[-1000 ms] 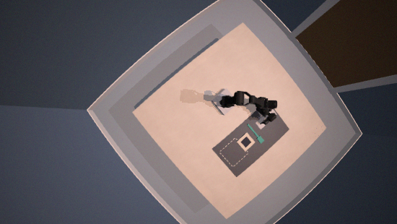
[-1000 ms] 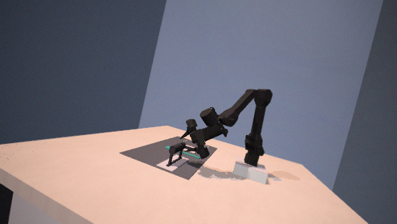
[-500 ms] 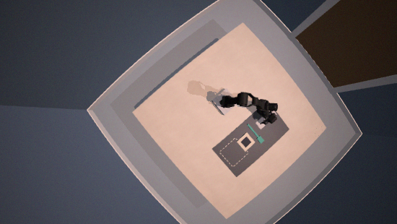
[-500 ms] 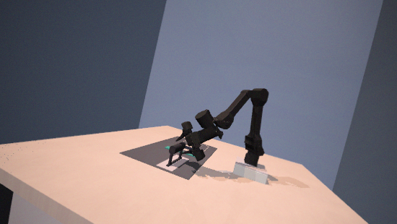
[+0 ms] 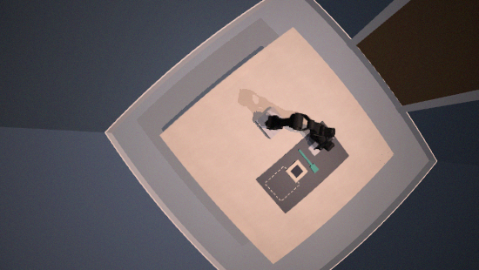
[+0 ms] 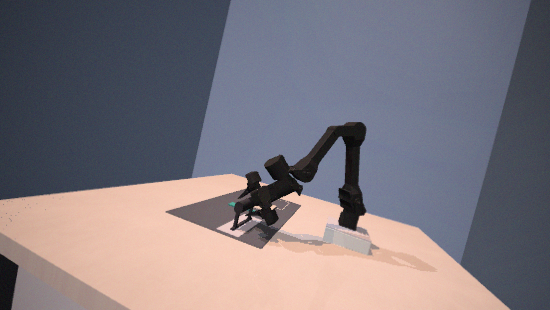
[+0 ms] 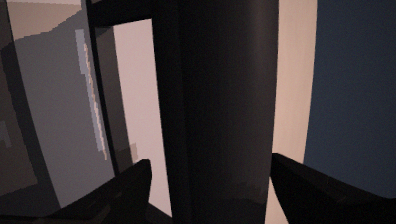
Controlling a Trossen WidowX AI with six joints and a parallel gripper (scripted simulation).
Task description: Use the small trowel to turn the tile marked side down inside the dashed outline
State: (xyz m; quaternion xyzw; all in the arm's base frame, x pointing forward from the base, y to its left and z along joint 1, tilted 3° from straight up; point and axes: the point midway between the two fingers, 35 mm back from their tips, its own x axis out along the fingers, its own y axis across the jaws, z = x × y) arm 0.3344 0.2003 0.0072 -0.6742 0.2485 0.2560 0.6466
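The trowel is 14 cm to the right of my gripper tip, 5 cm below it and 3 cm ahead of it. The rest, counted from my gripper tip: mat (18 cm to the right, 7 cm below, 4 cm ahead); cream tile (25 cm to the right, 5 cm below, 2 cm ahead).
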